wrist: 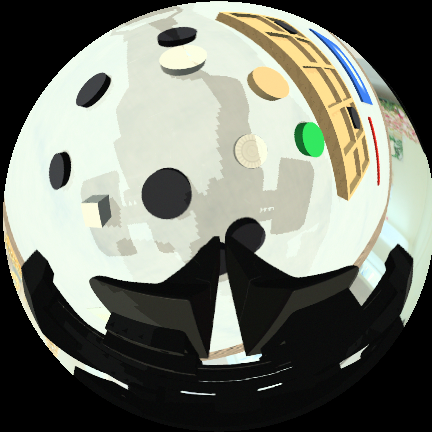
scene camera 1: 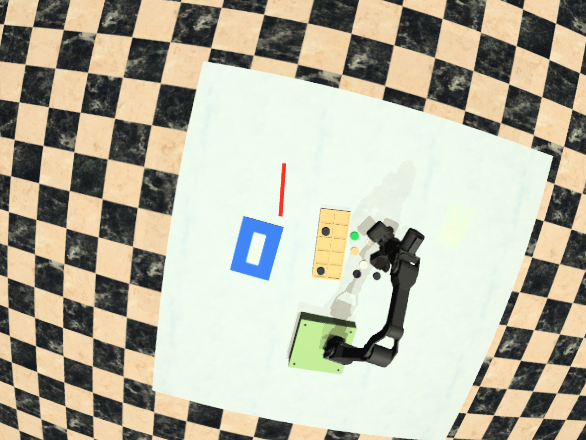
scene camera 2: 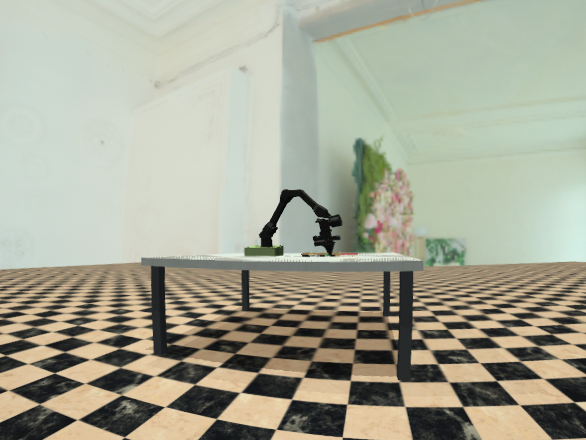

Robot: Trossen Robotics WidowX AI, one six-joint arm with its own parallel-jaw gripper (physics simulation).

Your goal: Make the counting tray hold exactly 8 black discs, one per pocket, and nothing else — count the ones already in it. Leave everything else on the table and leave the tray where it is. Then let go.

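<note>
The wooden counting tray (scene camera 1: 335,214) (wrist: 300,66) holds two black discs (scene camera 1: 325,230) (scene camera 1: 320,271). Loose black discs lie right of it (scene camera 1: 357,273) (scene camera 1: 377,276). The wrist view shows several more loose black discs (wrist: 166,193) (wrist: 59,170) (wrist: 93,89). My gripper (wrist: 221,241) (scene camera 2: 328,251) hangs low over the table right of the tray, its fingers shut with only a thin gap. One black disc (wrist: 245,235) lies just past the right fingertip. A dark patch shows through the gap under the fingertips.
A green disc (scene camera 1: 354,236) (wrist: 309,139), a tan disc (scene camera 1: 354,250) (wrist: 268,82), a white disc (scene camera 1: 363,264) (wrist: 183,59), a ribbed cream disc (wrist: 250,150) and a small cube (wrist: 95,210) lie near the tray. A blue frame (scene camera 1: 241,249) and a red stick (scene camera 1: 282,189) lie to its left.
</note>
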